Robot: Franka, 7 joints.
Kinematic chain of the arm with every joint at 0, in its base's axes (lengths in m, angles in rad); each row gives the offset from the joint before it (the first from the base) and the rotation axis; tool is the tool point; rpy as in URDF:
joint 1: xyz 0 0 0.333 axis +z
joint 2: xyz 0 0 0 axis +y
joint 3: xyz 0 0 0.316 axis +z
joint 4: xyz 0.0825 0 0 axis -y
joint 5: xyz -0.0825 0 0.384 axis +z
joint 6: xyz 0 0 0 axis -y
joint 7: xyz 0.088 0 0 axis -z
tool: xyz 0 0 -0.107 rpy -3.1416 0 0
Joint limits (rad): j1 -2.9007..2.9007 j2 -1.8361..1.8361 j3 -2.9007..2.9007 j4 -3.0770..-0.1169 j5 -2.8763..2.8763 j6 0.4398..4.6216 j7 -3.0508..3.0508
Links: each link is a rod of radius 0.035 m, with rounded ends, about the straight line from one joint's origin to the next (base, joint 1, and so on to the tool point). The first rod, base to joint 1, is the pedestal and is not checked.
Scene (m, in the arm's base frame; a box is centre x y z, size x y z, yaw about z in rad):
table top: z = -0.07
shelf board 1: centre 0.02 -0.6 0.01 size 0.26 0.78 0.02 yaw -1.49
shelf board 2: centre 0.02 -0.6 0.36 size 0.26 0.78 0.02 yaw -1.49
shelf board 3: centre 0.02 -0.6 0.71 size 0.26 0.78 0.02 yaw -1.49
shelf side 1: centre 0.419 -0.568 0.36 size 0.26 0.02 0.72 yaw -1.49
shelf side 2: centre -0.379 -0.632 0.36 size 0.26 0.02 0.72 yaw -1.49
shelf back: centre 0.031 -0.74 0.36 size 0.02 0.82 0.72 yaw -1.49
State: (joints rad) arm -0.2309 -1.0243 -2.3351 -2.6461 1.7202 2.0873 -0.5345
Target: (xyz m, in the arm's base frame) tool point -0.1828 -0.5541 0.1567
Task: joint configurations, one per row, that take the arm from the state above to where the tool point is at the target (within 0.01 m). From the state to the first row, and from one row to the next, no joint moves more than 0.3 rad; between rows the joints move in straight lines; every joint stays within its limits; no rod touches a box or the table.
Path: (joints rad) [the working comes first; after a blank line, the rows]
Joints at the target: 0.1592 -1.1373 -2.1367 -2.0350 1.7933 2.0934 -0.5345
Straight joint move there: clear.

1: -0.1009 -1.0620 -2.2690 -2.4424 1.7446 2.0893 -0.5345
2: 0.0292 -1.0996 -2.2028 -2.2387 1.7689 2.0913 -0.5345
3: 0.1592 -1.1373 -2.1367 -2.0350 1.7933 2.0934 -0.5345

